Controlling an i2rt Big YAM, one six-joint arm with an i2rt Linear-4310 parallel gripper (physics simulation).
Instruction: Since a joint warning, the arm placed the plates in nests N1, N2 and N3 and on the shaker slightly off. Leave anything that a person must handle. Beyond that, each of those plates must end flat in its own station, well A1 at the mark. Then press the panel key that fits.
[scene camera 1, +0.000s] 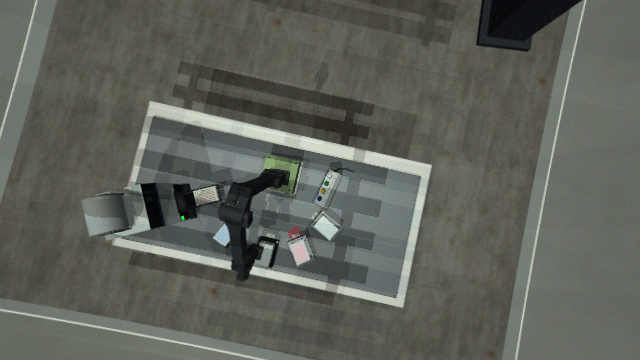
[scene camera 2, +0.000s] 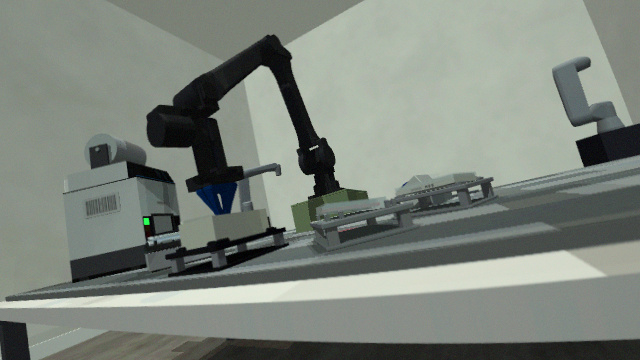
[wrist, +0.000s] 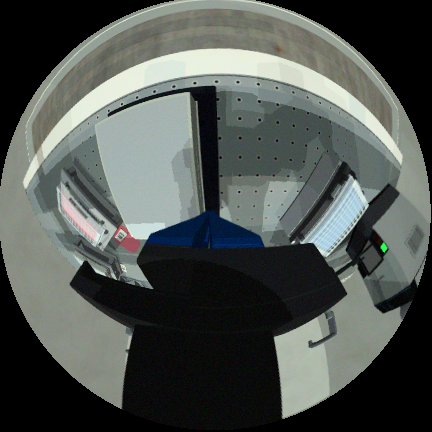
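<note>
My gripper (scene camera 2: 218, 209) (wrist: 209, 216) has blue fingers and is shut on nothing. It hangs just above the near right edge of a grey lidded plate (scene camera 1: 267, 255) (scene camera 2: 223, 226) (wrist: 149, 169), which lies on the black shaker (scene camera 2: 232, 248) (wrist: 208, 132). A pink plate (scene camera 1: 298, 251) (wrist: 78, 213) sits in a nest with a red tag (scene camera 1: 293, 232) (wrist: 125, 238) beside it. A white plate (scene camera 1: 326, 226) sits turned in another nest. A pale blue plate (scene camera 1: 221, 235) (wrist: 342, 213) sits in a nest near the reader. The key panel (scene camera 1: 327, 188) shows green, orange and blue keys.
A plate reader (scene camera 1: 156, 206) (scene camera 2: 111, 214) (wrist: 398, 250) stands at the table's left end with a well plate on its tray (scene camera 1: 206, 195). The arm's base stands on a green block (scene camera 1: 288, 172) (scene camera 2: 331, 206). A second grey arm (scene camera 2: 581, 93) stands off the table.
</note>
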